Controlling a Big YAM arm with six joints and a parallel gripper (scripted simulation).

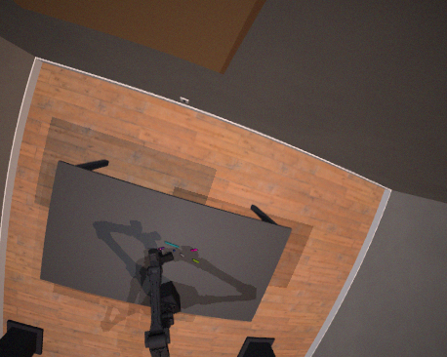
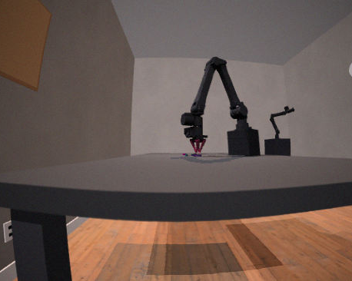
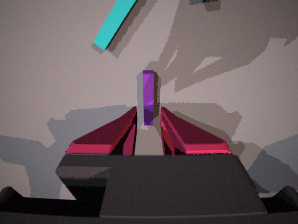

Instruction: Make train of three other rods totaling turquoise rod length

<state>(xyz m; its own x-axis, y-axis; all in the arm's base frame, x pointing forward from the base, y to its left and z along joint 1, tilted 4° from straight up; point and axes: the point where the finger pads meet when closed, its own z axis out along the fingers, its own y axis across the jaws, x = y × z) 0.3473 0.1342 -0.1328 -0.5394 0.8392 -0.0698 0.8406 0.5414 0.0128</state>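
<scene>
My hand is 2 cm above the purple rod. Also, from my hand: turquoise rod: 8 cm to the right, 6 cm ahead, 2 cm below; blue rod: 10 cm to the right, 2 cm below, 2 cm ahead; grey rod: 17 cm to the right, 2 cm below.
</scene>
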